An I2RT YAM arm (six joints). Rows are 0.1 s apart.
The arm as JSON. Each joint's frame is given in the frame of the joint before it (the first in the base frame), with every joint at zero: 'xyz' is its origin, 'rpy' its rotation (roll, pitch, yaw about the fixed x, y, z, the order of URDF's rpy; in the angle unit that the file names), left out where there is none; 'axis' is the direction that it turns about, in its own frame. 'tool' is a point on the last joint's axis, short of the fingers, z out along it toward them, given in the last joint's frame.
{
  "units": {
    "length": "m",
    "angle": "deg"
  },
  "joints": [
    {
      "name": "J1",
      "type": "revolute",
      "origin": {
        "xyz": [
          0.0,
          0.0,
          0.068
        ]
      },
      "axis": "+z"
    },
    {
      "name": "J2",
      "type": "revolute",
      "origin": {
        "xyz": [
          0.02,
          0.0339,
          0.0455
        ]
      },
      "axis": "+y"
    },
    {
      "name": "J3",
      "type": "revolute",
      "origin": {
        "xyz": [
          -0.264,
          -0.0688,
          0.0
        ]
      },
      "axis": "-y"
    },
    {
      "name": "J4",
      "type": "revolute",
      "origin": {
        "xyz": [
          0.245,
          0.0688,
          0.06
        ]
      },
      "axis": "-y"
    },
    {
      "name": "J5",
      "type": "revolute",
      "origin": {
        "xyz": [
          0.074,
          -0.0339,
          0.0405
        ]
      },
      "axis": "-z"
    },
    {
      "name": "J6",
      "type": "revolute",
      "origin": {
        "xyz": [
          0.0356,
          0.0,
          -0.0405
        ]
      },
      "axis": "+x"
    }
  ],
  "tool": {
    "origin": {
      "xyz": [
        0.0,
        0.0,
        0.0
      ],
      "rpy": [
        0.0,
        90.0,
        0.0
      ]
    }
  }
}
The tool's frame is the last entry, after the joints.
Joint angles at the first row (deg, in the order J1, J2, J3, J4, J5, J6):
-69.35 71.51 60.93 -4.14 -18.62 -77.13
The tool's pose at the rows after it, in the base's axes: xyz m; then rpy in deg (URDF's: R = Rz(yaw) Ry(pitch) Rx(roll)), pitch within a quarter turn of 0, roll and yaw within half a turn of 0:
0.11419 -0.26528 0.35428 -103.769 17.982 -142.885
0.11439 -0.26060 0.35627 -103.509 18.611 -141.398
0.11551 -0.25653 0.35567 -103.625 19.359 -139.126
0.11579 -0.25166 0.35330 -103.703 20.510 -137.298
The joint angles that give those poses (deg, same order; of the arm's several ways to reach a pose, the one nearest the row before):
-69.13 70.68 60.90 -4.17 -20.01 -76.38
-68.91 69.79 60.69 -4.65 -21.32 -75.98
-68.65 69.18 60.25 -5.10 -23.48 -75.81
-68.44 68.27 59.20 -5.14 -25.33 -75.13

